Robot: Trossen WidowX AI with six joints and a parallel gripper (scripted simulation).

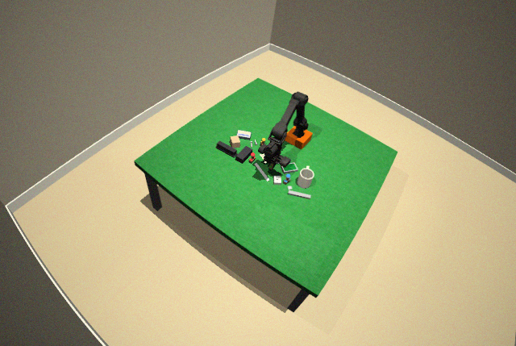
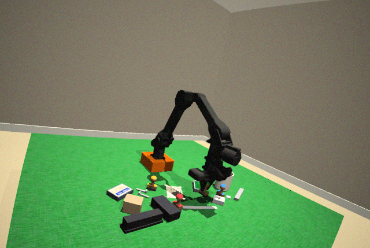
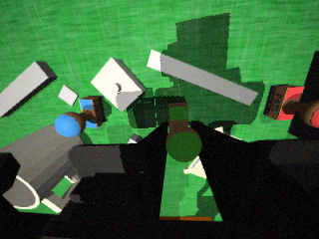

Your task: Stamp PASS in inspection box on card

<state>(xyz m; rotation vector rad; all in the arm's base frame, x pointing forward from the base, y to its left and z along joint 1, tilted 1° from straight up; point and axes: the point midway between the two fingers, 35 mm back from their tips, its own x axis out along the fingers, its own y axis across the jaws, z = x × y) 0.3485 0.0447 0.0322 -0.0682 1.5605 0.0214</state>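
Now: gripper tip 100 mm past the grey-framed ink pad, 70 mm to the right of it and 50 mm above it. From my gripper tip the other things lie so: blue-knobbed stamp 120 mm to the left, 40 mm below; cream card 90 mm behind, 80 mm to the right, 60 mm below; green-knobbed PASS stamp right at my gripper tip.
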